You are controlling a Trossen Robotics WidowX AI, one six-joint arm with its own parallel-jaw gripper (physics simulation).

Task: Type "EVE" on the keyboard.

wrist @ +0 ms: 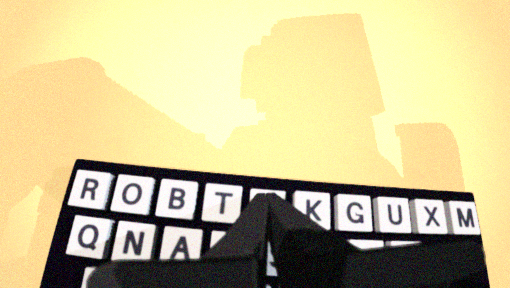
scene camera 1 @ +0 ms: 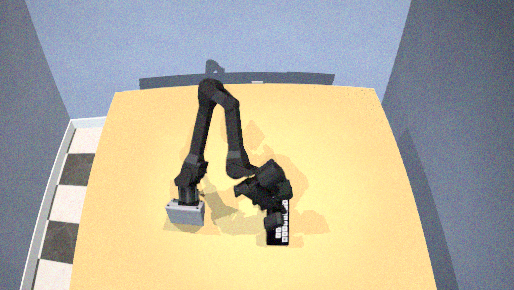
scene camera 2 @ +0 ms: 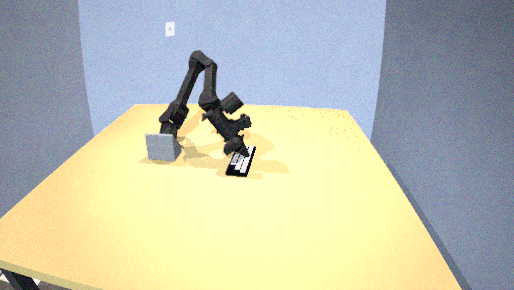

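Pixels of known places: gripper, fingertip midpoint: (wrist: 265,201) (scene camera 1: 285,212) (scene camera 2: 248,156); arm's base, link origin: (scene camera 1: 188,203) (scene camera 2: 166,140).
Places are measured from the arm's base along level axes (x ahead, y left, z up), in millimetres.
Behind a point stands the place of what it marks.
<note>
A black keyboard (scene camera 1: 277,241) @(x 273, y -137, z -47 mm) (scene camera 2: 236,173) @(x 276, y -145, z -49 mm) (wrist: 59,250) @(x 297, y 62, z -47 mm) with white letter keys lies flat on the table. In the wrist view its top row reads R, O, B, T, a covered key (wrist: 256,193), K, G, U, X, M. The second row starts with Q (wrist: 87,237) @(x 302, y 47, z -42 mm), N, A; the rest of it is mostly hidden behind the fingers. My gripper (scene camera 2: 247,154) @(x 314, y -32, z -43 mm) (wrist: 265,201) @(x 314, y -32, z -43 mm) is shut and empty, fingertips together over the key between T (wrist: 223,202) @(x 315, y -13, z -42 mm) and K (wrist: 314,210) @(x 308, y -54, z -42 mm). Whether the tips touch that key cannot be told. No E or V key can be read.
The arm's grey base block (scene camera 1: 185,214) @(x -8, y -50, z 13 mm) (scene camera 2: 161,147) @(x -6, y -50, z -6 mm) stands on the yellow table (scene camera 1: 350,200) @(x 559, y -9, z -60 mm) (scene camera 2: 320,215) @(x 516, y -356, z -60 mm), left of the keyboard in the scene views. The black arm arches up from it and down to the keyboard. Blue and grey walls stand around the table. Arm shadows fall beside the keyboard.
</note>
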